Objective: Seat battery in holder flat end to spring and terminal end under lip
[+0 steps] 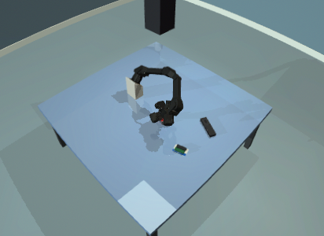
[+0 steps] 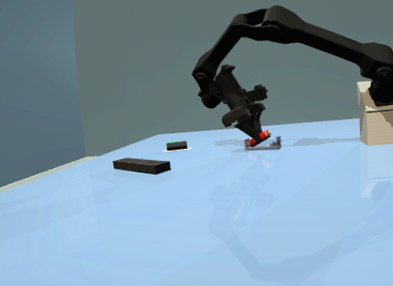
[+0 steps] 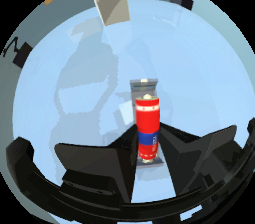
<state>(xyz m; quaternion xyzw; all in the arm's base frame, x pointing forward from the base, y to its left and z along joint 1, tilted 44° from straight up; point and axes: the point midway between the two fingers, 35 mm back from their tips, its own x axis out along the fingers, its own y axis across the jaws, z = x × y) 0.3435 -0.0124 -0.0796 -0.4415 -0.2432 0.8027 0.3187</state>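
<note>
My gripper tip is 1 cm below the red battery. Also, from my gripper tip: black remote 28 cm ahead, 17 cm to the left, 1 cm below.
</note>
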